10 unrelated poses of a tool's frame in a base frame.
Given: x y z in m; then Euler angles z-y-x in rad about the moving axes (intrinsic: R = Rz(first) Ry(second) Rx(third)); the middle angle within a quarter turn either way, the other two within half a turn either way.
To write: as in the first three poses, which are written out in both.
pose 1, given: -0.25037 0.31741 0.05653 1.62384 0.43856 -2.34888
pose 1, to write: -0.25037 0.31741 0.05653 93.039 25.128 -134.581
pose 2, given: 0.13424 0.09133 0.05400 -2.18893 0.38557 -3.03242
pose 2, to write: 0.13424 0.09133 0.05400 -125.416 22.092 -173.745
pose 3, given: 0.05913 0.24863 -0.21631 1.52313 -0.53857 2.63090
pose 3, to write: 0.05913 0.24863 -0.21631 87.269 -30.858 150.739
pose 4, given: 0.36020 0.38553 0.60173 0.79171 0.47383 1.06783
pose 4, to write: 0.36020 0.38553 0.60173 45.362 27.148 61.182
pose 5, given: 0.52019 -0.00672 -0.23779 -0.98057 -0.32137 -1.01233
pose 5, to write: 0.52019 -0.00672 -0.23779 -56.183 -18.413 -58.002
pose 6, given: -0.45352 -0.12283 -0.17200 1.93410 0.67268 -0.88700
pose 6, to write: -0.45352 -0.12283 -0.17200 110.816 38.542 -50.821
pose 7, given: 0.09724 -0.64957 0.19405 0.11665 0.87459 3.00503
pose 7, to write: 0.09724 -0.64957 0.19405 6.684 50.110 172.176
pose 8, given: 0.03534 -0.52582 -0.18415 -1.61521 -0.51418 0.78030
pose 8, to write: 0.03534 -0.52582 -0.18415 -92.545 -29.460 44.708
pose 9, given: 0.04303 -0.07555 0.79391 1.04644 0.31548 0.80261
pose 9, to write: 0.04303 -0.07555 0.79391 59.957 18.076 45.986
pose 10, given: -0.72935 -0.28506 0.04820 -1.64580 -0.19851 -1.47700
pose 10, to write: -0.72935 -0.28506 0.04820 -94.297 -11.374 -84.626
